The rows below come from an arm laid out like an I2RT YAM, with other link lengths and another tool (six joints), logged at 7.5 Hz.
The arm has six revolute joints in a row. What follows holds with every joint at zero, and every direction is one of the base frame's.
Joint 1 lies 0.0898 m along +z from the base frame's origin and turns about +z.
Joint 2 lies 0.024 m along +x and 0.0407 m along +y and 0.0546 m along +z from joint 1 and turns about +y.
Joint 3 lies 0.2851 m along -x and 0.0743 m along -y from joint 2 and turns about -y.
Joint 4 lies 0.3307 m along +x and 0.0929 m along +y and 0.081 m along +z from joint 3 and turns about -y.
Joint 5 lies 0.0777 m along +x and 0.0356 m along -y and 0.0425 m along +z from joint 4 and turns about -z.
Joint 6 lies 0.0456 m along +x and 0.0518 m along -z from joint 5 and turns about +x.
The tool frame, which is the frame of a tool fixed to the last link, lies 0.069 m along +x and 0.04 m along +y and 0.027 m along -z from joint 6; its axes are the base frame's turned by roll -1.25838, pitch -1.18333 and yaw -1.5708 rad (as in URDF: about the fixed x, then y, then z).
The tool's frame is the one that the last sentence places.
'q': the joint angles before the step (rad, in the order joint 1, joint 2, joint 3, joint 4, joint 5, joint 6). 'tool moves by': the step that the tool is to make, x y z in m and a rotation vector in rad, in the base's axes. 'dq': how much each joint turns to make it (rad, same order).
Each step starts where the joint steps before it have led.
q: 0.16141, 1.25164, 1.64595, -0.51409, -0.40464, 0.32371
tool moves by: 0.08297, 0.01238, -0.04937, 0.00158, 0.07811, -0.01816
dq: 0.00016, 0.19685, 0.02094, 0.10609, 0.01592, 0.01818
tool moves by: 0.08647, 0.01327, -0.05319, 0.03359, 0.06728, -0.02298
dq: -0.00033, 0.24173, 0.08706, 0.11283, 0.01296, 0.05143
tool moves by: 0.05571, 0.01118, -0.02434, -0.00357, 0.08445, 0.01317
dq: 0.00130, 0.23169, 0.24086, -0.09047, -0.01414, 0.00703
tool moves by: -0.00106, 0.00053, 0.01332, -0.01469, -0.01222, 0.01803
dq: -0.00030, 0.02225, 0.07265, -0.04962, -0.01238, -0.02310
